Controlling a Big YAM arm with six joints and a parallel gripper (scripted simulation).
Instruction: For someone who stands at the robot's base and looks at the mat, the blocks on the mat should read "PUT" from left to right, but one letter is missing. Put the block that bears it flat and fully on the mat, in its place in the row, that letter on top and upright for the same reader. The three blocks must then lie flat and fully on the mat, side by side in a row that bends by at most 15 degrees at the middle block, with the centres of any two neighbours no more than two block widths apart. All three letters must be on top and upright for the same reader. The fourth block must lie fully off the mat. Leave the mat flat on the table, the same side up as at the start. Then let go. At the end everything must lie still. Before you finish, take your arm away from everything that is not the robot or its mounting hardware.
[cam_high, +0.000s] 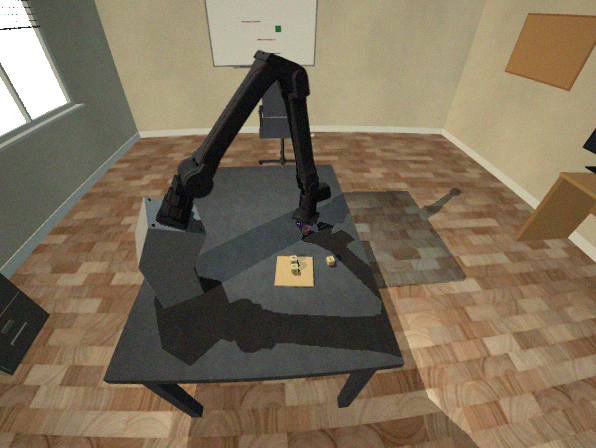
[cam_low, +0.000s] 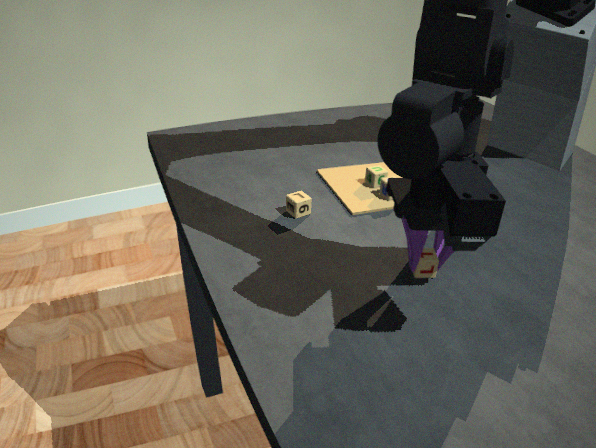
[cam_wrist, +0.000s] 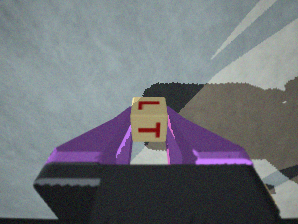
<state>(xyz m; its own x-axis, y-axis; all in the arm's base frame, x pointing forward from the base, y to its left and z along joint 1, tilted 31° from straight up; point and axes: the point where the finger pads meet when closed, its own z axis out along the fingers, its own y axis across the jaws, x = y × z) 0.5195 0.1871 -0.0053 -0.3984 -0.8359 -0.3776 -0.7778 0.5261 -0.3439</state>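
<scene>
Now: the mat 80 mm behind my hand, 200 mm to the right of it and 10 mm below it. The rest, counted from my hand: T block right at my hand.
</scene>
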